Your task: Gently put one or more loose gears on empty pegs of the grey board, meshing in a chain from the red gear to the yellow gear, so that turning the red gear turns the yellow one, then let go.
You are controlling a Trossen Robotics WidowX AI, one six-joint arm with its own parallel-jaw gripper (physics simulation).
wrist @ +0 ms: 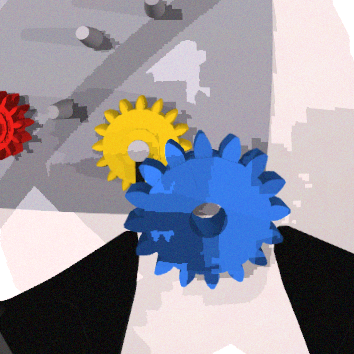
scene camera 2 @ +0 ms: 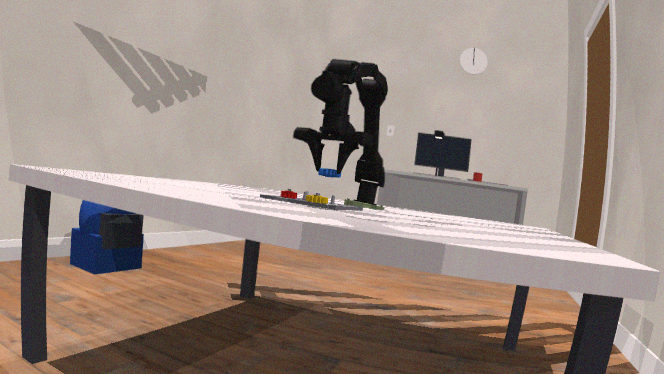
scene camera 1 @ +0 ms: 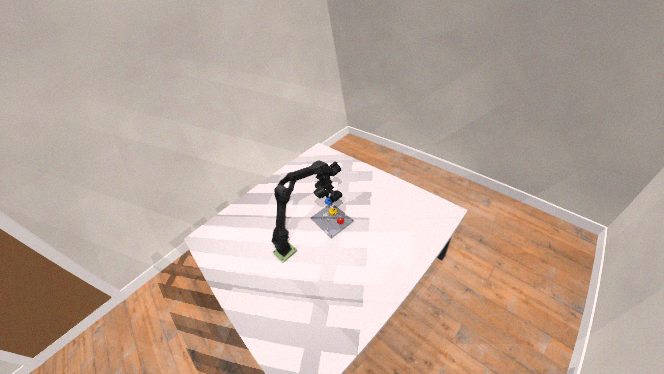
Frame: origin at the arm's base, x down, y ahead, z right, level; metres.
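Seen in the pictures: gripper, fingertip midpoint: (wrist: 207,240) (scene camera 2: 328,172) (scene camera 1: 330,199); arm's base, origin of the base link: (scene camera 2: 364,203) (scene camera 1: 284,250).
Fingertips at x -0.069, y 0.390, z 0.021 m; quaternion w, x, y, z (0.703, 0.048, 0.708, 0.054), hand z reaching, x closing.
Observation:
Pixels of each thing's top centre, then the offset from my fingertips to it. Level surfaces: height alone.
- blue gear, middle of its top: (wrist: 209,224) (scene camera 2: 330,169) (scene camera 1: 328,199) dy -0.012, dx -0.009, dz -0.001 m
- grey board, middle of its top: (wrist: 73,73) (scene camera 2: 313,192) (scene camera 1: 330,216) dy -0.070, dx +0.052, dz +0.050 m
- yellow gear, middle of its top: (wrist: 138,148) (scene camera 2: 317,195) (scene camera 1: 332,210) dy -0.025, dx +0.056, dz +0.026 m
- red gear, middle of its top: (scene camera 2: 289,191) (scene camera 1: 340,219) dy -0.055, dx +0.057, dz +0.111 m
- bare peg, middle of its top: (wrist: 52,111) dy -0.054, dx +0.053, dz +0.067 m
- here, middle of its top: (wrist: 81,32) dy -0.090, dx +0.053, dz +0.043 m
- white table, its level: dx +0.082 m
My gripper (scene camera 1: 329,198) (scene camera 2: 330,171) (wrist: 207,240) is shut on a blue gear (scene camera 1: 328,201) (scene camera 2: 329,173) (wrist: 245,195), held roughly level above the table near the board's yellow-gear corner. In the wrist view the blue gear hides part of the yellow gear and the board's edge. The grey board (scene camera 1: 331,232) (wrist: 230,95) lies flat. The yellow gear (scene camera 1: 333,212) (scene camera 2: 317,199) (wrist: 117,132) sits on a peg near one corner. The red gear (scene camera 1: 340,221) (scene camera 2: 288,194) (wrist: 12,131) sits apart from it. A bare peg (wrist: 65,109) stands between them; two more bare pegs, one here (wrist: 90,36) and another peg (wrist: 155,9), stand farther off.
The board lies on the white table (scene camera 1: 400,210) (scene camera 2: 500,245). The arm's green base plate (scene camera 1: 284,253) (scene camera 2: 372,205) is fixed on the table beside the board. A grey cabinet (scene camera 2: 465,200) with a monitor (scene camera 2: 442,152) stands in the background.

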